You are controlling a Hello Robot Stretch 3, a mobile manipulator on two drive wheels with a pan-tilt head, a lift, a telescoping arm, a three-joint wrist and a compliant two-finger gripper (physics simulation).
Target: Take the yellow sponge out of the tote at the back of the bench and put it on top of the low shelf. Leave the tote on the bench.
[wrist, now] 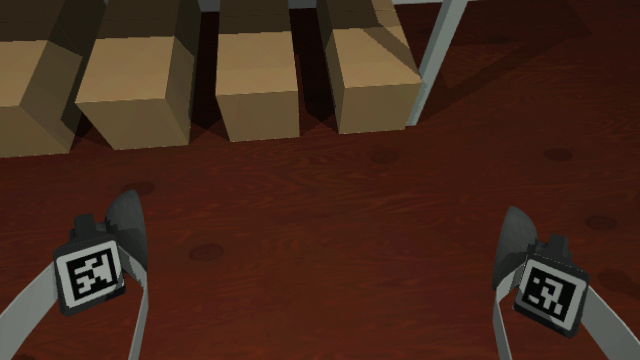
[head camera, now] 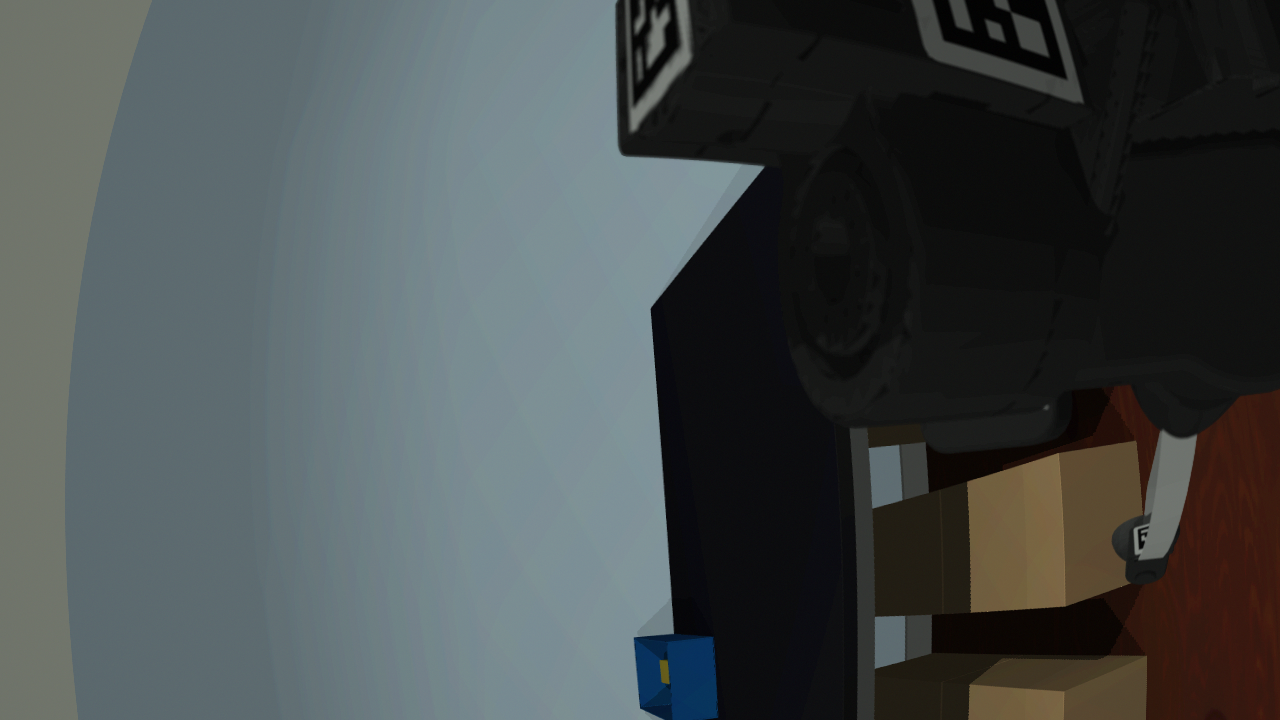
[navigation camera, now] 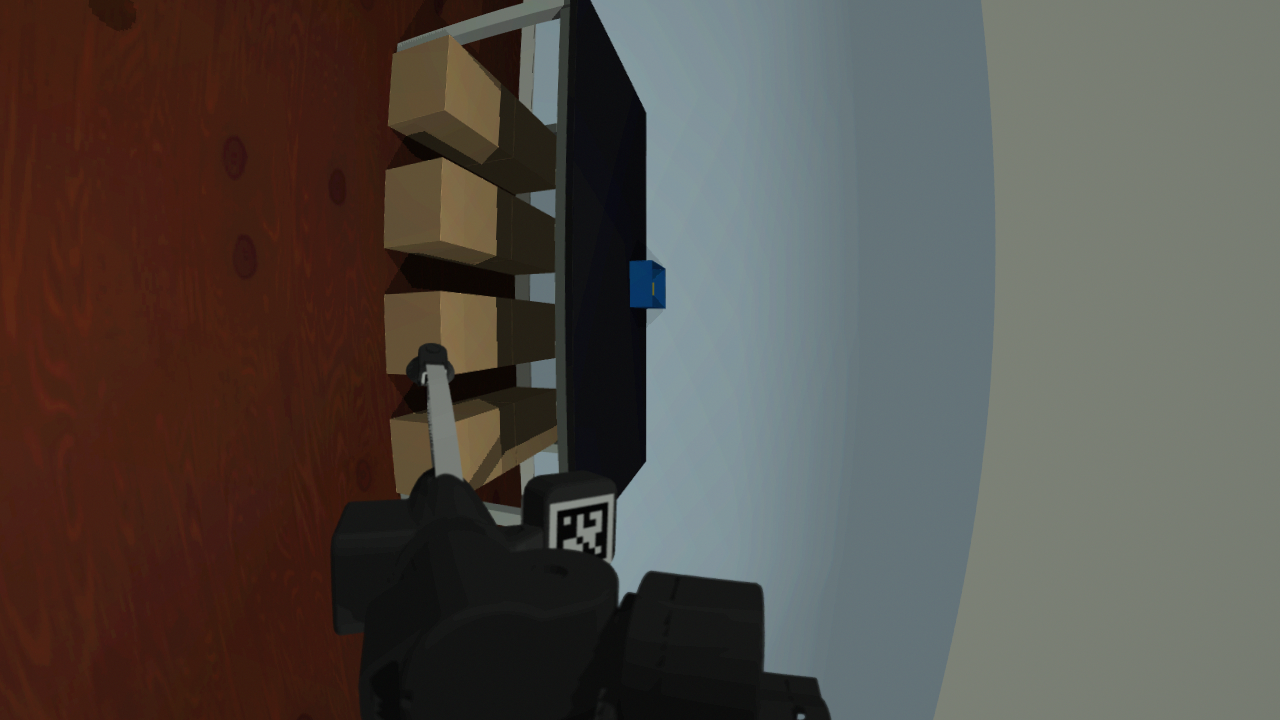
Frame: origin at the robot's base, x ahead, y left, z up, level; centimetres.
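Seen in the pictures: gripper, fingertip midpoint: (navigation camera: pixel 425 468).
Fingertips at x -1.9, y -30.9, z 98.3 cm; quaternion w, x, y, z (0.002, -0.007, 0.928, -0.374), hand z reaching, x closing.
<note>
A point is followed by its place in that frame.
The blue tote (head camera: pixel 693 677) @[z 81.1, x 51.1, y -167.2 cm] (navigation camera: pixel 639 284) @[z 80.6, x 51.7, y -167.1 cm] stands at the back edge of the black-topped bench (head camera: pixel 760 501) @[z 76.2, x 11.4, y -143.7 cm] (navigation camera: pixel 605 223) @[z 76.2, x 65.3, y -132.7 cm]. A bit of the yellow sponge (head camera: pixel 665 671) @[z 81.0, x 55.6, y -189.7 cm] (navigation camera: pixel 653 289) @[z 81.3, x 55.8, y -191.5 cm] shows inside the tote; the rest is hidden by its walls. My gripper (wrist: pixel 321 227) @[z 98.4, x -1.9, y -30.9 cm] is open and empty, its two fingers wide apart over the floor in the wrist view. It is in front of the bench and away from the tote. One finger shows in the head and navigation views; the other is hidden. The low shelf does not show in these views.
Several cardboard boxes (head camera: pixel 1015 546) @[z 27.0, x 25.9, y -126.8 cm] (navigation camera: pixel 469 213) @[z 27.0, x 68.5, y -119.2 cm] (wrist: pixel 257 62) stand in a row under the bench, with gaps between them. A pale bench leg (wrist: pixel 440 65) stands at the right end of the row in the wrist view. A blue wall (head camera: pixel 447 358) @[z 125.2, x -19.5, y -211.6 cm] (navigation camera: pixel 760 268) @[z 132.7, x 67.1, y -197.3 cm] rises behind the bench.
</note>
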